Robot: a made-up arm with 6 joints. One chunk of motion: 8 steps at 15 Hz.
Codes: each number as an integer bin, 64 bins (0 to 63) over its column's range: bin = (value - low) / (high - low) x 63, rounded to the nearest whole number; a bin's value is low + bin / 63 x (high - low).
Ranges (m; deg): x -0.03..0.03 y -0.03..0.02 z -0.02..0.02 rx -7..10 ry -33..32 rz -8..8
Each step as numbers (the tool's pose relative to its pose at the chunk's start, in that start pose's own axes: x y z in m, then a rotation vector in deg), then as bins.
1 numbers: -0.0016 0.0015 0.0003 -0.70 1.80 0.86
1 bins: 30 40 32 23 34 35
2 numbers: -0.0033 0.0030 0.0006 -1.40 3.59 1.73
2 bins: 28 42 32 21 35 38
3 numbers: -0.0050 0.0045 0.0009 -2.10 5.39 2.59
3 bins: 26 43 33 18 37 42
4 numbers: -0.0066 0.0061 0.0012 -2.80 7.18 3.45
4 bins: 25 45 33 16 39 45
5 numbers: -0.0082 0.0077 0.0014 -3.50 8.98 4.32
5 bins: 23 48 34 13 41 49
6 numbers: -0.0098 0.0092 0.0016 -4.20 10.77 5.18
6 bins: 21 49 34 10 42 52
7 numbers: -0.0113 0.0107 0.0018 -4.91 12.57 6.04
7 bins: 20 51 34 8 44 55
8 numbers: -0.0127 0.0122 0.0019 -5.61 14.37 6.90
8 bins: 18 53 34 5 46 59
